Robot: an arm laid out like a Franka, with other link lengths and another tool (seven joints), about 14 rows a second.
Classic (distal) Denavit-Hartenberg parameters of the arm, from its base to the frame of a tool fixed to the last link. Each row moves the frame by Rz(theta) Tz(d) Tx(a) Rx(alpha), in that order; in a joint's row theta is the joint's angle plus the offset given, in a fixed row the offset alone. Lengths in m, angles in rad.
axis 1: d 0.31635  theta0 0  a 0  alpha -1.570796
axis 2: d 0  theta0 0  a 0  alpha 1.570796
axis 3: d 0.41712  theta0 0  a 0.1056  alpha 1.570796
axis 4: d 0  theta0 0  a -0.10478  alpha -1.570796
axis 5: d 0.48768  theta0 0  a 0  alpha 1.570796
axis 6: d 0  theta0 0  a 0.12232  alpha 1.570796
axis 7: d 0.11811  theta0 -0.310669  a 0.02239  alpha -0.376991
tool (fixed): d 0.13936  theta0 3.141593  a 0  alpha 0
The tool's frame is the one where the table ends.
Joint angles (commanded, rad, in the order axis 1, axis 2, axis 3, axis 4, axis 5, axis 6, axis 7), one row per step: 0.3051, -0.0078, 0.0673, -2.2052, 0.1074, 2.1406, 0.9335; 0.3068, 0.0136, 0.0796, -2.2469, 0.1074, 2.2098, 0.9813; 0.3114, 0.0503, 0.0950, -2.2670, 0.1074, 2.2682, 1.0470; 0.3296, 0.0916, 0.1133, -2.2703, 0.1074, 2.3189, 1.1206; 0.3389, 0.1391, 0.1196, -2.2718, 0.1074, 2.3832, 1.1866; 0.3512, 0.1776, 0.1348, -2.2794, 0.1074, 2.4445, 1.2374; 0.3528, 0.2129, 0.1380, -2.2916, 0.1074, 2.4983, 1.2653; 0.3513, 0.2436, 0.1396, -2.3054, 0.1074, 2.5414, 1.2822; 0.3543, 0.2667, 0.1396, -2.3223, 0.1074, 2.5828, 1.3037
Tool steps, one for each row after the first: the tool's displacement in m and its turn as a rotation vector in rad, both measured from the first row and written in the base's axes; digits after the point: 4 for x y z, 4 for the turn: -0.0081, 0.0057, -0.0298, -0.0044, -0.0034, -0.0394; -0.0141, 0.0173, -0.0584, -0.0094, -0.0008, -0.0896; -0.0204, 0.0413, -0.0819, -0.0108, -0.0009, -0.1307; -0.0196, 0.0540, -0.1075, -0.0070, -0.0092, -0.1864; -0.0250, 0.0724, -0.1305, -0.0002, -0.0174, -0.2151; -0.0277, 0.0750, -0.1544, 0.0022, -0.0201, -0.2428; -0.0319, 0.0732, -0.1767, 0.0008, -0.0173, -0.2631; -0.0383, 0.0725, -0.1952, -0.0004, -0.0171, -0.2848
